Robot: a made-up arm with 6 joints.
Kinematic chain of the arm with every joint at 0, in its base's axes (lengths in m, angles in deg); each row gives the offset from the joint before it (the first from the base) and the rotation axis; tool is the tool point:
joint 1: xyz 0 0 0.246 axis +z
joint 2: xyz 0 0 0 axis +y
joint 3: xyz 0 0 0.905 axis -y
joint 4: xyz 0 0 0 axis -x
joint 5: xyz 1.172 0 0 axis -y
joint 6: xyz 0 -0.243 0 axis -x
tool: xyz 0 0 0
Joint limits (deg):
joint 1: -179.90..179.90
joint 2: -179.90..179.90
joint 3: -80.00..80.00
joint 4: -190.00..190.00
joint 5: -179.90..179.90
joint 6: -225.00..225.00
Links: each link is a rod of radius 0.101 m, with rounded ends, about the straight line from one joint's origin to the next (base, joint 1, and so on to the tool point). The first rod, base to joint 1, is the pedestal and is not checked.
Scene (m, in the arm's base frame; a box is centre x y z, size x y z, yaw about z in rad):
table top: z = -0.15
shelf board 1: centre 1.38 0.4 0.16 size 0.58 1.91 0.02 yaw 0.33
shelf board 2: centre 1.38 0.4 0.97 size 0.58 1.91 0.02 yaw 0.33
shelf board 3: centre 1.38 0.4 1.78 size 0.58 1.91 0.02 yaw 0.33
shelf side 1: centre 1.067 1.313 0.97 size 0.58 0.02 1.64 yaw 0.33
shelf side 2: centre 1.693 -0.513 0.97 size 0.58 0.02 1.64 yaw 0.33
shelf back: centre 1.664 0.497 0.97 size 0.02 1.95 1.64 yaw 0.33
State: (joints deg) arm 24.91 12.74 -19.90 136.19 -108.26 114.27
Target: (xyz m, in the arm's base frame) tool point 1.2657 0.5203 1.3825
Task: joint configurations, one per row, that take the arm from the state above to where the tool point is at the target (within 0.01 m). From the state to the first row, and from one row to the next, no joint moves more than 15 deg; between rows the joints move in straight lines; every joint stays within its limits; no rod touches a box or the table.
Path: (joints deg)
1: 26.16 -1.52 -33.57 138.18 -108.26 114.27
2: 27.42 -15.79 -47.24 140.17 -108.26 114.27
3: 20.07 -19.94 -32.37 136.73 -108.26 114.27
4: 12.71 -24.10 -17.50 133.29 -108.26 114.27
5: 13.74 -11.80 -6.30 132.16 -108.26 114.27
6: 14.77 0.49 4.91 131.04 -108.26 114.27
7: 15.80 12.79 16.11 129.92 -108.26 114.27

